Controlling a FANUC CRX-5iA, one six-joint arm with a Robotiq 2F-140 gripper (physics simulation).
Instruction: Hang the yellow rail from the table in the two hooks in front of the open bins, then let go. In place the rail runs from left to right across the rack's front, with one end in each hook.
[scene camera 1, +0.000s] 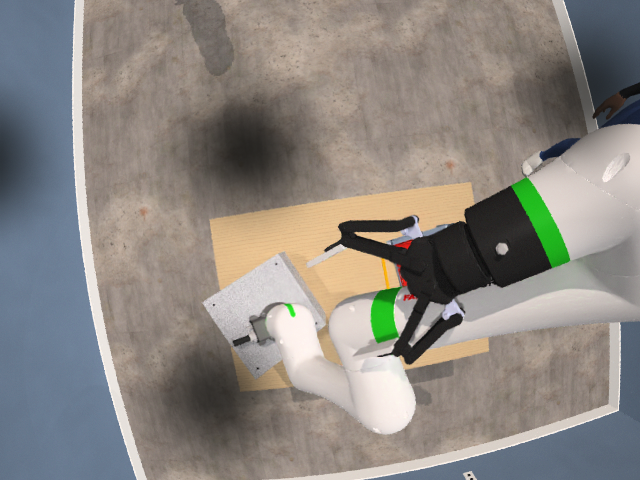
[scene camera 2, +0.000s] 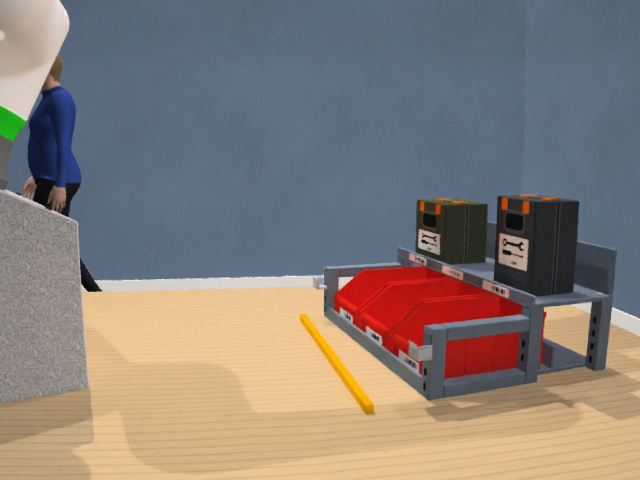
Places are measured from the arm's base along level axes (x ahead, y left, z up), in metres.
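Pixels of known places: gripper, fingertip midpoint: (scene camera 1: 334, 309).
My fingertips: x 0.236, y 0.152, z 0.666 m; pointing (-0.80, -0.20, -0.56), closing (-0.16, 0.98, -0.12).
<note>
For each thing: its middle in the pictures, then the offset to it from my fingertips. "spot": a spot on its surface instead. Level surfaces: height alone.
- yellow rail at the middle of its body: (scene camera 2: 329, 353) (scene camera 1: 387, 285) dx +0.245, dy -0.203, dz -0.925 m
- grey-blue rack at a spot on its surface: (scene camera 2: 436, 361) spot: dx +0.309, dy -0.382, dz -0.883 m
- far hook at the middle of its body: (scene camera 2: 315, 279) dx +0.288, dy -0.012, dz -0.864 m
- table at its surface level: dz -0.931 m
- green toolbox at the middle of its body: (scene camera 2: 450, 229) dx +0.499, dy -0.082, dz -0.780 m
- black toolbox at the middle of its body: (scene camera 2: 535, 242) dx +0.493, dy -0.312, dz -0.768 m
The yellow rail (scene camera 1: 385, 273) (scene camera 2: 336, 361) lies on the wooden table, apart from the rack and roughly along its front; in scene camera 1 the arm hides part of it. The grey-blue rack (scene camera 2: 436, 361) holds red open bins (scene camera 1: 402, 248) (scene camera 2: 434, 322). At its front corners are two light grey hooks, the far hook (scene camera 2: 318, 282) and the near hook (scene camera 2: 419, 351), both empty. My gripper (scene camera 1: 331, 310) is wide open and empty, high above the table in scene camera 1, where it partly hides the rack. It does not show in scene camera 2.
The grey pedestal (scene camera 1: 235, 310) (scene camera 2: 38, 304) carries the arm beside the rail's side of the table (scene camera 1: 258, 232). A green toolbox (scene camera 2: 449, 232) and a black toolbox (scene camera 2: 535, 242) stand on the rack's rear shelf. A person in blue (scene camera 2: 61, 134) stands beyond the table.
</note>
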